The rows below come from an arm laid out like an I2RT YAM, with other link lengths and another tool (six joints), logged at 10 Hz.
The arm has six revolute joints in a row. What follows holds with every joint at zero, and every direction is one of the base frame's. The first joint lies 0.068 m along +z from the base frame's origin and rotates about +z. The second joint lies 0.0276 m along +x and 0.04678 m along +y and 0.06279 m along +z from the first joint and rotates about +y. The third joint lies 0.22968 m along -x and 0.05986 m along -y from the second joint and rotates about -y. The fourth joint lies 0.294 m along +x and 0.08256 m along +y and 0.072 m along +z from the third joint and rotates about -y. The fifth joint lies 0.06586 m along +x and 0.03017 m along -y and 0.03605 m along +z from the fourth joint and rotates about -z. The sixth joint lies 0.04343 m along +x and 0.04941 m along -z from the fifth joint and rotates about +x. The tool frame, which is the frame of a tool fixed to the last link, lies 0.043 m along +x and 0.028 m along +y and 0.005 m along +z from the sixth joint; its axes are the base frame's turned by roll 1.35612, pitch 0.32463 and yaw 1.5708 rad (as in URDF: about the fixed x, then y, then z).
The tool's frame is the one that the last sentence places.
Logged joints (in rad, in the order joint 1, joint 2, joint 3, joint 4, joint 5, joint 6), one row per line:
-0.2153, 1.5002, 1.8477, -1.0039, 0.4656, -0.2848
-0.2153, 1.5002, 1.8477, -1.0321, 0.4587, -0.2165
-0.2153, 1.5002, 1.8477, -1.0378, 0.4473, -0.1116
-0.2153, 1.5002, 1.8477, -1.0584, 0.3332, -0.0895
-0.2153, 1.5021, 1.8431, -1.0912, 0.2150, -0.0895
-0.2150, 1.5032, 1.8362, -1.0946, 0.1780, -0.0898
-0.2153, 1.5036, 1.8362, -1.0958, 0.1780, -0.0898
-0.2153, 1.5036, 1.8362, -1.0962, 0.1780, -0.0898
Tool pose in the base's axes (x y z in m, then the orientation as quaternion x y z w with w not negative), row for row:
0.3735, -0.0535, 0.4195, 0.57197, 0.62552, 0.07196, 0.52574
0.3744, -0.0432, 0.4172, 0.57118, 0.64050, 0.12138, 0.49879
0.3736, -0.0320, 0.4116, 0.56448, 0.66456, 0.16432, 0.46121
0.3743, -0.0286, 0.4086, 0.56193, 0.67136, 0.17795, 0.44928
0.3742, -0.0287, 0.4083, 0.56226, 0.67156, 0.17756, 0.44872
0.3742, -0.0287, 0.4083, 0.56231, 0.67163, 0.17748, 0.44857
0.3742, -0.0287, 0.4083, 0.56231, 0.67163, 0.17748, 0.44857
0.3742, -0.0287, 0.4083, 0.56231, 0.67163, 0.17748, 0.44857
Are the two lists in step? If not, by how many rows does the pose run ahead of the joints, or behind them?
The pose runs 2 rows ahead of the joints: the pose in row i belongs to the joints in row i + 2.
